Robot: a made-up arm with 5 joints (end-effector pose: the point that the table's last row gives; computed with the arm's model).
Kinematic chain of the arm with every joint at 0, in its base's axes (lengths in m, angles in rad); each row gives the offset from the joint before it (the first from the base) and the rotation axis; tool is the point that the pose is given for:
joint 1: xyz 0 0 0.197 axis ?
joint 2: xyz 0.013 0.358 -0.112 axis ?
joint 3: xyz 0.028 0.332 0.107 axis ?
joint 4: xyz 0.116 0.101 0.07 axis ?
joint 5: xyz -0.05 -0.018 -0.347 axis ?
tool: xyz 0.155 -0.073 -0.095
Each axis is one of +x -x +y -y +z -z.
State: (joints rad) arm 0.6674 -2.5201 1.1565 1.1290 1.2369
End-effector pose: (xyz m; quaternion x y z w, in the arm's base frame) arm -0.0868 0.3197 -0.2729 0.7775 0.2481 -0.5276 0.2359
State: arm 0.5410 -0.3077 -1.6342 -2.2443 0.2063
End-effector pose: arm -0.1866 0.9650 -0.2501 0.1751 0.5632 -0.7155 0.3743
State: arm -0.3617 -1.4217 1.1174 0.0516 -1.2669
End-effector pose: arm -0.1466 0.6109 0.3350 0.0616 -0.7579 0.5752 0.3015
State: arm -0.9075 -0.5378 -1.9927 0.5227 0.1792
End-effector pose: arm -0.1031 0.4860 1.1717 0.9338 -0.1095 0.3347 0.0634
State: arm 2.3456 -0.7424 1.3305 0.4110 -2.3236
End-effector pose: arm -0.0694 -0.4263 -0.2213 -0.0970 0.4220 0.8778 0.2051
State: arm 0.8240 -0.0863 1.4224 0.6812 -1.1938
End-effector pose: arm 0.2719 0.2932 -0.2952 -0.6026 0.0176 0.6311 0.4881
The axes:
joint 1: -x
joint 2: -z
joint 3: -x
joint 4: +z
joint 5: +y

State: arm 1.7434 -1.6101 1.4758 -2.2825 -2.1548
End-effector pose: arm -0.2476 -0.2919 -0.2187 -0.1056 0.8414 -0.4835 0.2169
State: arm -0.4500 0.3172 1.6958 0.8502 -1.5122
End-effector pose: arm 0.3094 0.4500 0.3367 -0.1604 -0.2578 0.5114 0.8039
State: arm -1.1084 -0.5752 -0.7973 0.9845 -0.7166
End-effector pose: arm -0.0794 0.5196 1.0956 0.8043 -0.5075 0.2429 0.1914
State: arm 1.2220 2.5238 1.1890 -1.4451 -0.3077
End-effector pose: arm -0.0315 0.0171 -0.1165 0.3207 0.1132 0.7460 0.5726
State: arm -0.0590 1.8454 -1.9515 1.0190 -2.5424
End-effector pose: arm 0.4083 0.0849 0.1894 0.1999 0.7271 0.1973 0.6265
